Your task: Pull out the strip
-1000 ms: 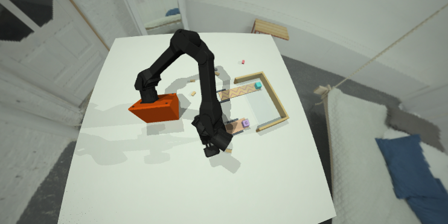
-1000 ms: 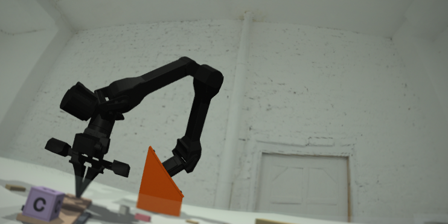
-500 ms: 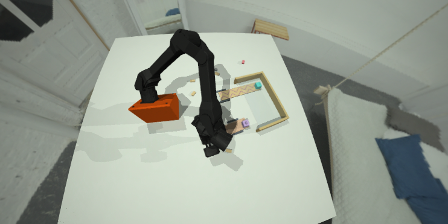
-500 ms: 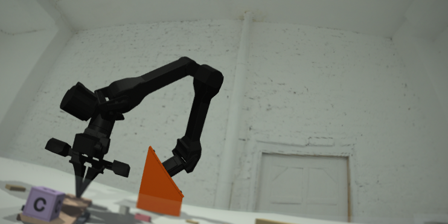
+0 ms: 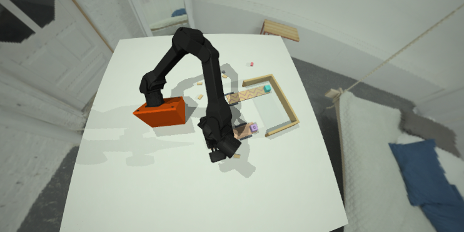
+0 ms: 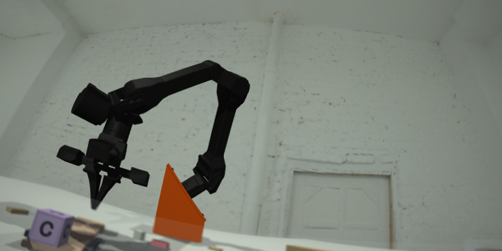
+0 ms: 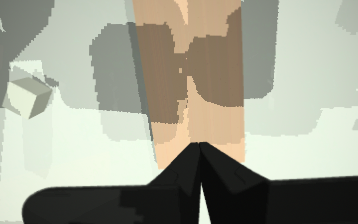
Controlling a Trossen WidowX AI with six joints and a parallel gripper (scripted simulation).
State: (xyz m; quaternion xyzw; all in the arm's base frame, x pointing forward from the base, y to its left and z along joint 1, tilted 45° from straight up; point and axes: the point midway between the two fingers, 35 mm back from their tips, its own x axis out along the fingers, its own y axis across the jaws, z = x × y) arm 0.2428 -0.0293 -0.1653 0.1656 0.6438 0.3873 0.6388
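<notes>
My gripper tip is now 10 cm short of the peach-coloured strip, 3 cm to the right of it and 3 cm above it. Also, from my gripper tip: cube 20 cm ahead, 6 cm to the left, 1 cm below; then grey ball 42 cm to the left, 6 cm ahead, 3 cm below.
</notes>
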